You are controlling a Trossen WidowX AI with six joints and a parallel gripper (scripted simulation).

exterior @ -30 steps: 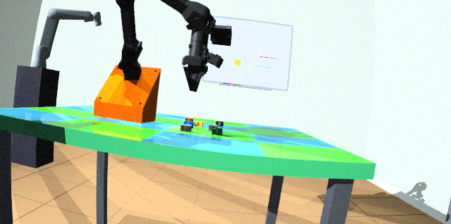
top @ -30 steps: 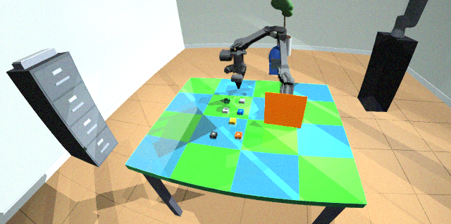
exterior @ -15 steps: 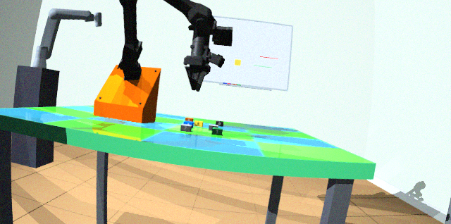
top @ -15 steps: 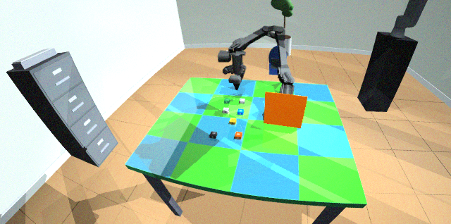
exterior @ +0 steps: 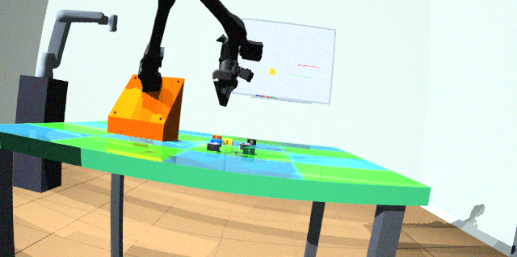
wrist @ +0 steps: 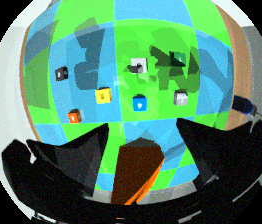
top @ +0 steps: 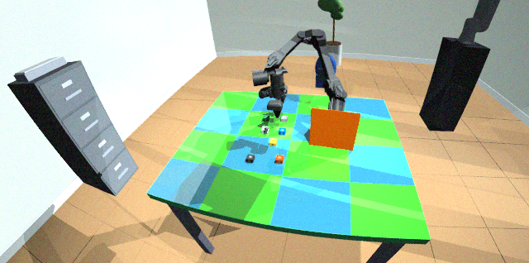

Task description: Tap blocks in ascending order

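The black block lies 100 mm ahead of my gripper tip, 200 mm to the left of it and 120 mm below it. The rest, counted from my gripper tip: blue block (10 mm behind, 120 mm below); grey block (10 mm behind, 110 mm to the right, 120 mm below); yellow block (20 mm ahead, 80 mm to the left, 120 mm below).
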